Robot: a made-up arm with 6 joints.
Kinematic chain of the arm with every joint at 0, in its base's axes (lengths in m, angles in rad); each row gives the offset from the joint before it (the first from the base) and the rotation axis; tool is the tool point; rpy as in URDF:
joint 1: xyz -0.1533 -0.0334 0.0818 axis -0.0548 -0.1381 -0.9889
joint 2: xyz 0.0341 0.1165 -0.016 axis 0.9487 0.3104 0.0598
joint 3: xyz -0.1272 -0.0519 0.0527 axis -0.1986 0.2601 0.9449
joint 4: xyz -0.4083 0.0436 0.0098 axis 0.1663 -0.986 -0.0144
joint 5: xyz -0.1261 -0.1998 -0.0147 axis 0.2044 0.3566 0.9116
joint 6: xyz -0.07 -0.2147 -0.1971 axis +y
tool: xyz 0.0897 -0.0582 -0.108 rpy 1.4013 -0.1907 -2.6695
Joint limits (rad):
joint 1: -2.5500..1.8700
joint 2: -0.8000..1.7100
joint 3: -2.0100..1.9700
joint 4: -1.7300..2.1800
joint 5: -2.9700..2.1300
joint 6: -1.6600..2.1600
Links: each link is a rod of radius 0.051 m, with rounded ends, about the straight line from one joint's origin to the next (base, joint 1, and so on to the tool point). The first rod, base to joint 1, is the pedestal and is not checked.
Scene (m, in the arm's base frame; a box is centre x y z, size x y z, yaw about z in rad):
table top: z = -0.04
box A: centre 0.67 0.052 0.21 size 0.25 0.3 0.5 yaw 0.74
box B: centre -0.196 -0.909 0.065 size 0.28 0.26 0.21 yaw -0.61
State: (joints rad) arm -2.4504 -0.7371 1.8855 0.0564 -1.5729 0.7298
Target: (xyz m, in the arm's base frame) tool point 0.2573 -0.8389 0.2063
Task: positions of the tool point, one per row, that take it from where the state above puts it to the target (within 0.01 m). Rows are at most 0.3 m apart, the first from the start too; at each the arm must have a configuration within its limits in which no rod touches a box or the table.
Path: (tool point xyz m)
1: 0.2280 0.4948 0.4239
2: 0.3547 0.3278 0.3245
3: 0.3837 0.1497 0.2412
4: 0.3532 0.0168 0.1545
5: 0.2796 -0.0576 0.1060
6: 0.3712 -0.2093 0.0973
7: 0.4152 -0.3806 0.1059
8: 0.4075 -0.5538 0.1292
9: 0.3516 -0.7112 0.1638
10: 0.2573 -0.8389 0.2063

